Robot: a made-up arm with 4 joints.
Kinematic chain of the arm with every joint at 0, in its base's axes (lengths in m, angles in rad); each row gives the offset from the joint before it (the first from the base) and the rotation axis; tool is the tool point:
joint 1: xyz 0 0 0.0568 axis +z
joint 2: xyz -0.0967 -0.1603 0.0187 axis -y
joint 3: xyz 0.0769 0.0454 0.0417 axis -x
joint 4: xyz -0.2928 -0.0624 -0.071 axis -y
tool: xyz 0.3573 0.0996 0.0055
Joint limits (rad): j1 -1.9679..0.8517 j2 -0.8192..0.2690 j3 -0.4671..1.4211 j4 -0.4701..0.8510
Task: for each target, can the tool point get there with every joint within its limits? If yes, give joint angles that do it. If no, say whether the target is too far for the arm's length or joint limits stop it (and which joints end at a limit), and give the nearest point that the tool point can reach.
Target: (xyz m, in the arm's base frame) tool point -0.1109 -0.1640 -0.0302
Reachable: yes | joints -0.7154 -0.1208 0.7956 -0.2405
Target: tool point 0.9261 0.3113 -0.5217
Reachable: no: too far | nearest point 0.1885 -0.0988 -0.0606 | short by 0.962 m
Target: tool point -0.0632 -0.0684 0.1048
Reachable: yes | joints -1.1705 0.1193 0.3030 0.1322
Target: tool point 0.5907 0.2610 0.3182
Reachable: no: joint limits stop it (at a limit: joint 1, joint 2, joint 4) | nearest point 0.1831 -0.0416 0.2281 | short by 0.516 m
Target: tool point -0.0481 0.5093 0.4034
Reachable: no: joint limits stop it (at a limit: joint 1, joint 2, joint 3, joint 4) | nearest point -0.1028 0.2004 0.3092 | short by 0.328 m
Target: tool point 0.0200 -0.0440 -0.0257
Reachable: yes | joints 0.2422 -0.4759 -0.3255 -0.0979
